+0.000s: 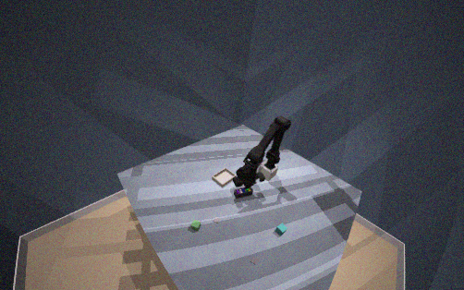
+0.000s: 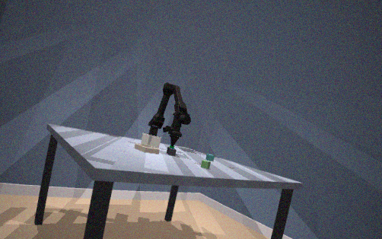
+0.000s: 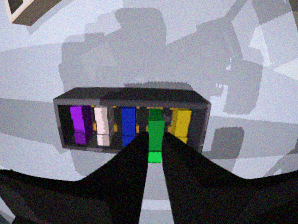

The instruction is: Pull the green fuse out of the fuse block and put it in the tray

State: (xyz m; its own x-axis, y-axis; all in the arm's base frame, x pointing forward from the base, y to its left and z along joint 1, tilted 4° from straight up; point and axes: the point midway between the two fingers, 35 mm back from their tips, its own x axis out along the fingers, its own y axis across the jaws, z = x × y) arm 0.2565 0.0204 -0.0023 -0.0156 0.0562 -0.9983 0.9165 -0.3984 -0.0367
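My gripper tip is now 20 mm short of the blue fuse, 10 mm to the left of it and 30 mm above it. From my gripper tip the other things lie so: yellow fuse: 20 mm behind, 10 mm to the left, 30 mm below; green fuse: 10 mm below; beige tray: 20 mm ahead, 190 mm to the right, 50 mm below.
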